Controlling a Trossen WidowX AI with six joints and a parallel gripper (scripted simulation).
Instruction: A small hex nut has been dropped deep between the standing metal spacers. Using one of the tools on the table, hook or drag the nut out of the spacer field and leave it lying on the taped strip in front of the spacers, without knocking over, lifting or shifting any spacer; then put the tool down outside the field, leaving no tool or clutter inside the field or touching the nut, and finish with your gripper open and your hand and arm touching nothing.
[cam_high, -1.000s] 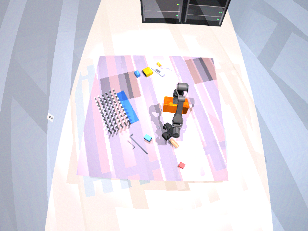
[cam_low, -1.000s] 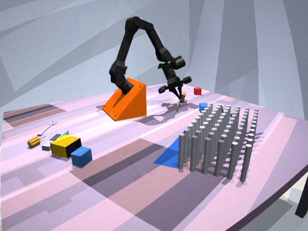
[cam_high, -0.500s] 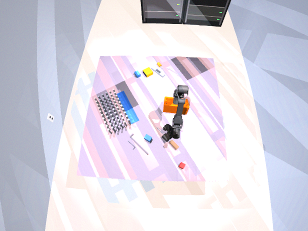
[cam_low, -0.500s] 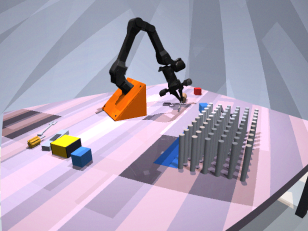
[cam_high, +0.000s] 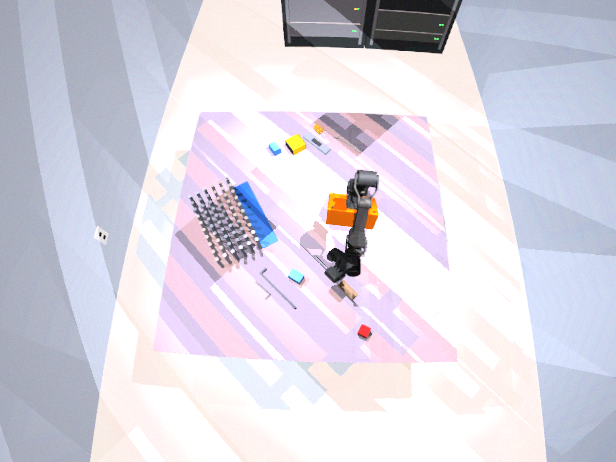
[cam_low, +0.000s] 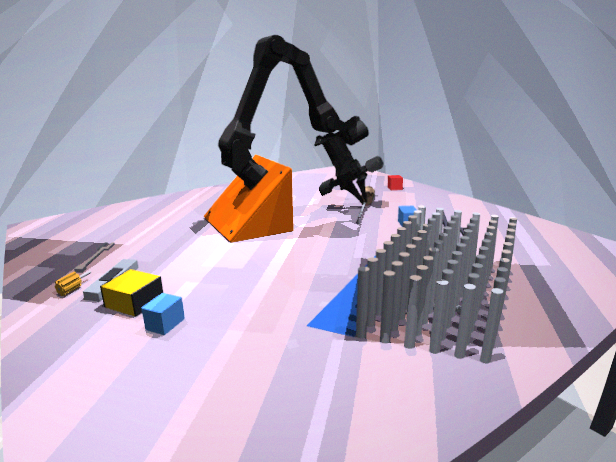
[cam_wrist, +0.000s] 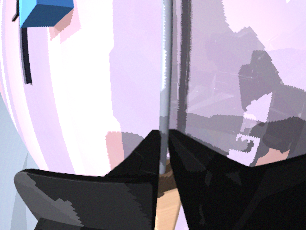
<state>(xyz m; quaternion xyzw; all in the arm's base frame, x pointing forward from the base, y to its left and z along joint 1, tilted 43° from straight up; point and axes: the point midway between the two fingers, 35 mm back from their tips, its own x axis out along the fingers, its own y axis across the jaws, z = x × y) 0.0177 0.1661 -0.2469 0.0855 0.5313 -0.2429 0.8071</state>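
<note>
The hook tool is 20 mm to the right of my gripper tip and 20 mm ahead of it. Round my gripper tip: red cube 200 mm to the left, 160 mm behind; then blue taped strip 430 mm ahead, 230 mm to the right, 20 mm below; then yellow block 650 mm to the right, 320 mm ahead.
</note>
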